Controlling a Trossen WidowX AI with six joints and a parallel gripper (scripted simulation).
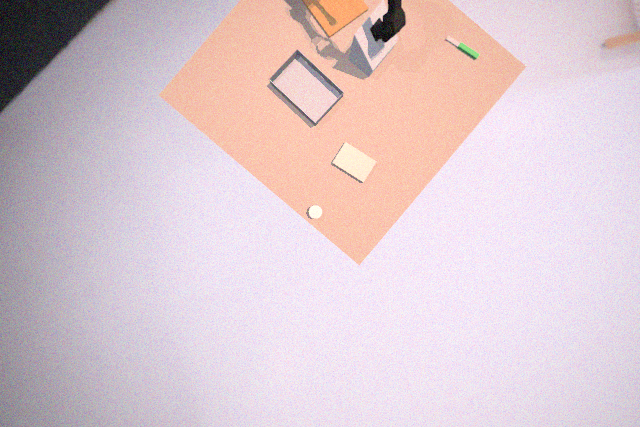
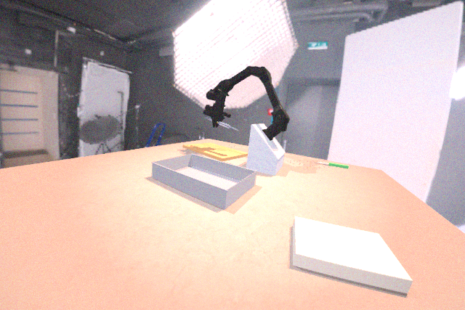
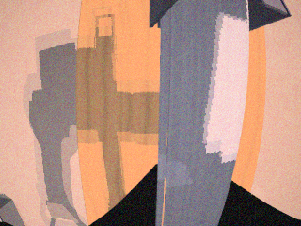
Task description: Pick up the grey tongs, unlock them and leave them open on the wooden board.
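My gripper tip is 140 mm above the orange wooden board and 10 mm to the right of it. Round my gripper tip: white disc 880 mm ahead, 640 mm to the left, 130 mm below; then flat cream block 640 mm to the left, 570 mm ahead, 140 mm below; then pale grey roasting tin 440 mm ahead, 230 mm to the left, 120 mm below.
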